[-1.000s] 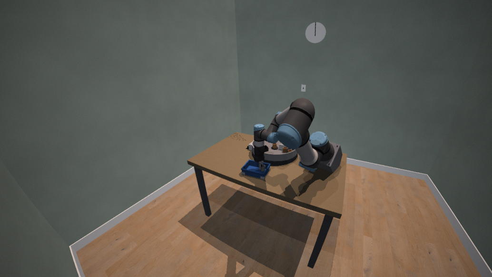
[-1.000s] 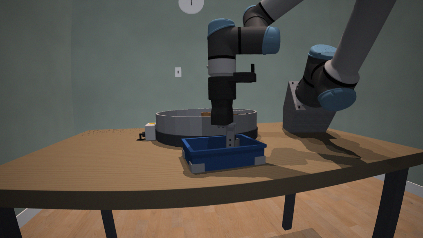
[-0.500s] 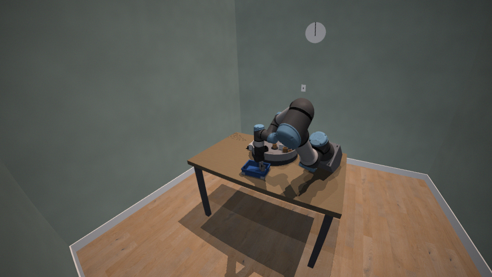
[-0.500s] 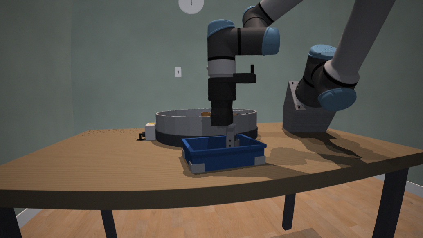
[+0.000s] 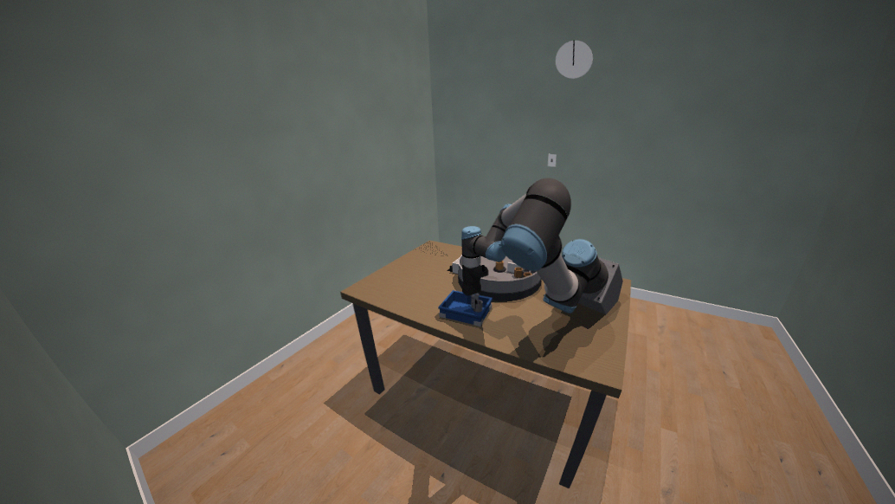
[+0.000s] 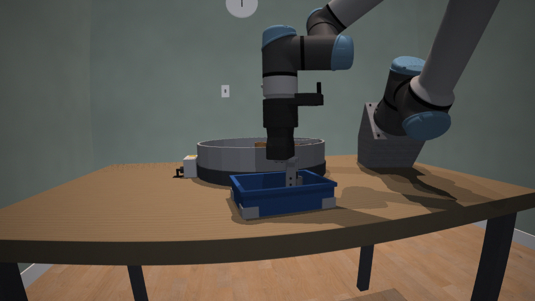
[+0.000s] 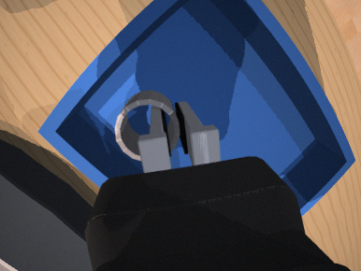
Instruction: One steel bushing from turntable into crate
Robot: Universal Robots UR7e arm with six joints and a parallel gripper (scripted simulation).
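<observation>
Right now the blue crate is 3 cm ahead of my hand, 2 cm to the left of it and 2 cm below it. The rest, counted from my hand: grey round turntable (33 cm to the right, 1 cm ahead, 1 cm above).
</observation>
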